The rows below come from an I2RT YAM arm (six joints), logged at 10 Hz.
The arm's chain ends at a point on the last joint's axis. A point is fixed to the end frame.
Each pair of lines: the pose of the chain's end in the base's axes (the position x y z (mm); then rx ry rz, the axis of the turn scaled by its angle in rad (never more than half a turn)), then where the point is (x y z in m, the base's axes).
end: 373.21, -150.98, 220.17, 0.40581, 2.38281, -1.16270
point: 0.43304 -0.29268 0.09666
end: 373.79, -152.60, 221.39, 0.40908, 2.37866, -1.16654
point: 0.43354 -0.29486 0.09850
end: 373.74, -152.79, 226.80, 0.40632, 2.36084, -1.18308
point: 0.43438 -0.29716 0.10683
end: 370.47, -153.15, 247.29, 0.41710, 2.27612, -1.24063
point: 0.43494 -0.30573 0.14017
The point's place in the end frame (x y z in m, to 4 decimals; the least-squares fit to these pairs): 0.0041 0.0236 0.1958
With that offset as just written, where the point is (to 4 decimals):
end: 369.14, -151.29, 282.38, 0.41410, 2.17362, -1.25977
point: 0.4434 -0.3085 0.1893
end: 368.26, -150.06, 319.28, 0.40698, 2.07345, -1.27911
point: 0.4512 -0.3110 0.2410
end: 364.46, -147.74, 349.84, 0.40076, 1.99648, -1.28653
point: 0.4540 -0.3104 0.2832
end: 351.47, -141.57, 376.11, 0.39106, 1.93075, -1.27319
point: 0.4485 -0.3035 0.3190
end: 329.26, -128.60, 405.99, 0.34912, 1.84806, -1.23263
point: 0.4400 -0.2856 0.3613
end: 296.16, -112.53, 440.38, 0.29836, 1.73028, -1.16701
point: 0.4244 -0.2601 0.4141
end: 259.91, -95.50, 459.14, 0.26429, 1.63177, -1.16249
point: 0.3952 -0.2388 0.4506
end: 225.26, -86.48, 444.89, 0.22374, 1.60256, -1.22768
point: 0.3588 -0.2316 0.4440
